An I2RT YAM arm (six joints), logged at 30 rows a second.
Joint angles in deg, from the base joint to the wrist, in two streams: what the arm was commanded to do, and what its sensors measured. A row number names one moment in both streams.
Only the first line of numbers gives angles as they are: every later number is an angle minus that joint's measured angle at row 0.
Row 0, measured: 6.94 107.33 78.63 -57.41 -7.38 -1.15
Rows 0 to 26, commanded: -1.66 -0.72 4.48 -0.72 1.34 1.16; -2.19 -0.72 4.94 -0.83 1.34 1.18; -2.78 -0.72 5.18 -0.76 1.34 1.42; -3.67 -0.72 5.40 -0.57 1.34 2.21; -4.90 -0.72 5.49 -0.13 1.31 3.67; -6.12 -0.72 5.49 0.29 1.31 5.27; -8.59 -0.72 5.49 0.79 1.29 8.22; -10.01 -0.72 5.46 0.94 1.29 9.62; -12.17 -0.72 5.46 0.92 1.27 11.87; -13.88 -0.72 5.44 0.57 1.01 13.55; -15.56 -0.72 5.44 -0.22 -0.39 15.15; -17.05 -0.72 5.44 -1.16 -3.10 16.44; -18.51 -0.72 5.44 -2.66 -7.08 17.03; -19.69 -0.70 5.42 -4.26 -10.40 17.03; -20.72 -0.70 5.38 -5.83 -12.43 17.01; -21.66 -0.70 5.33 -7.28 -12.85 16.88; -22.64 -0.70 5.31 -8.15 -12.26 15.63; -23.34 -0.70 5.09 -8.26 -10.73 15.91; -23.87 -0.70 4.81 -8.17 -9.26 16.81; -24.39 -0.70 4.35 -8.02 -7.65 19.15; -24.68 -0.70 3.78 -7.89 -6.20 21.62; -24.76 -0.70 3.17 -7.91 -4.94 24.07; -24.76 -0.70 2.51 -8.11 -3.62 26.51; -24.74 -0.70 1.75 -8.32 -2.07 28.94; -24.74 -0.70 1.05 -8.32 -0.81 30.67; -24.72 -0.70 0.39 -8.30 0.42 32.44; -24.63 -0.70 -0.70 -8.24 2.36 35.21
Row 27, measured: -24.55 -0.02 1.97 -8.19 -3.78 25.09
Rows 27 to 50, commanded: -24.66 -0.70 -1.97 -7.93 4.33 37.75; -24.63 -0.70 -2.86 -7.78 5.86 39.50; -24.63 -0.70 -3.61 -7.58 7.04 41.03; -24.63 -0.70 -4.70 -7.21 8.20 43.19; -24.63 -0.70 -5.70 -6.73 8.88 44.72; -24.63 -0.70 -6.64 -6.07 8.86 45.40; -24.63 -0.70 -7.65 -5.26 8.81 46.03; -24.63 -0.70 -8.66 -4.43 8.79 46.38; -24.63 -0.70 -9.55 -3.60 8.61 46.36; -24.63 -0.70 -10.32 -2.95 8.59 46.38; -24.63 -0.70 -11.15 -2.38 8.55 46.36; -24.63 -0.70 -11.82 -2.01 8.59 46.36; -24.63 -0.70 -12.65 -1.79 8.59 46.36; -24.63 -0.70 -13.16 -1.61 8.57 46.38; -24.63 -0.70 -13.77 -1.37 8.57 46.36; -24.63 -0.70 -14.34 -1.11 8.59 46.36; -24.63 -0.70 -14.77 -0.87 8.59 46.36; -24.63 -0.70 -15.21 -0.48 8.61 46.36; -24.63 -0.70 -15.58 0.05 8.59 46.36; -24.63 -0.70 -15.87 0.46 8.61 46.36; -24.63 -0.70 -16.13 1.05 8.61 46.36; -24.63 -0.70 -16.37 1.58 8.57 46.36; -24.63 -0.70 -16.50 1.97 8.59 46.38; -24.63 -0.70 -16.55 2.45 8.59 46.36
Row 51, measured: -24.52 -0.88 -14.75 1.51 6.95 45.90
